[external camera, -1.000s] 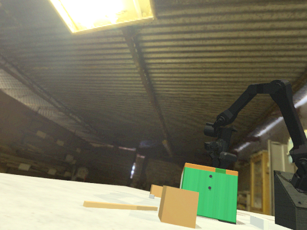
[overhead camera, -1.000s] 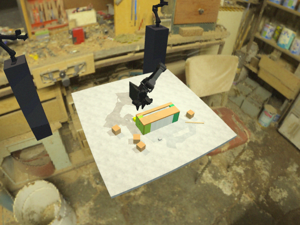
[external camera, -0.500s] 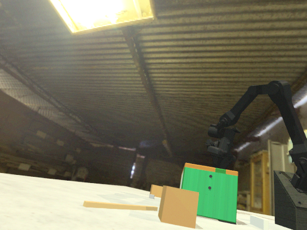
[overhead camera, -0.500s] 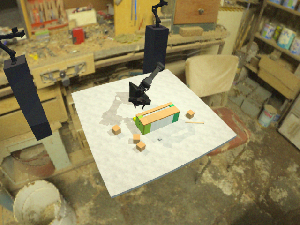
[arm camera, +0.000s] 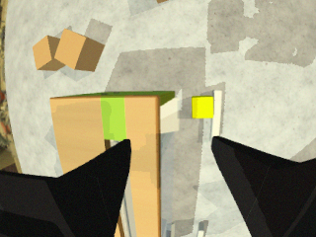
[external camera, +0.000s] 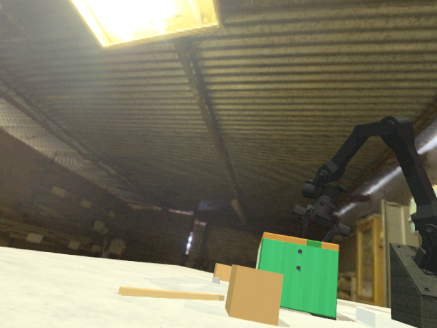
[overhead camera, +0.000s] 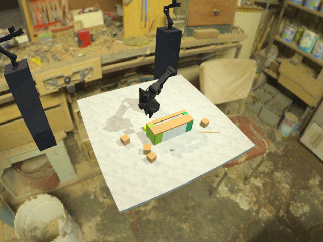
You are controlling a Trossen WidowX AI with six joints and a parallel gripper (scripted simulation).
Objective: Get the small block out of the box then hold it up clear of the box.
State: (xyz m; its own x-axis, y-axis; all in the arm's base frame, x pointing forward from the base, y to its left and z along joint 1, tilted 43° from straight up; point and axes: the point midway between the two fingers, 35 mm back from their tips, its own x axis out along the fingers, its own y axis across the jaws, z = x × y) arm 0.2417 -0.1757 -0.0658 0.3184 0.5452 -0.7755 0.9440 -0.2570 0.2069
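My gripper tip is 30 mm past the yellow block, 10 mm to the left of it and 150 mm above it. Round my gripper tip: box (60 mm ahead, 160 mm to the left, 100 mm below); grey metal piece (280 mm ahead, 60 mm to the left, 160 mm below); thin wooden stick (290 mm ahead, 470 mm to the left, 160 mm below).
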